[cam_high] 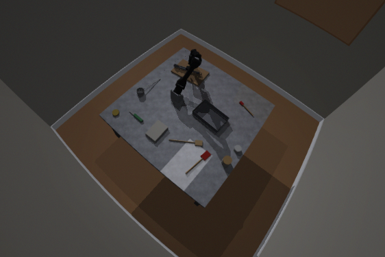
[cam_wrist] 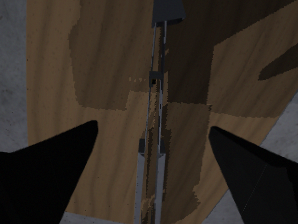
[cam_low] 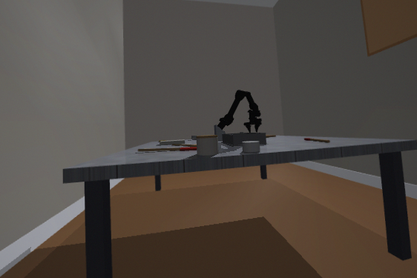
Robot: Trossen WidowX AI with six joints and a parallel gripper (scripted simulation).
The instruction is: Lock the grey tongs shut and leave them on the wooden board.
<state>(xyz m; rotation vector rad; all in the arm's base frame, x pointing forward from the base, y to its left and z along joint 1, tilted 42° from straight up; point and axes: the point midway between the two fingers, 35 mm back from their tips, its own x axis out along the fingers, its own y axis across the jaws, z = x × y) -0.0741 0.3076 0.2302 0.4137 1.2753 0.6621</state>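
Now: the wooden board 4 cm below my gripper tip. The rest, counted from my gripper tip: green-handled tool: 14 cm behind, 77 cm to the right, 4 cm below; beige block: 14 cm ahead, 79 cm to the right, 3 cm below; roasting tin: 47 cm ahead, 38 cm to the right, 2 cm below.
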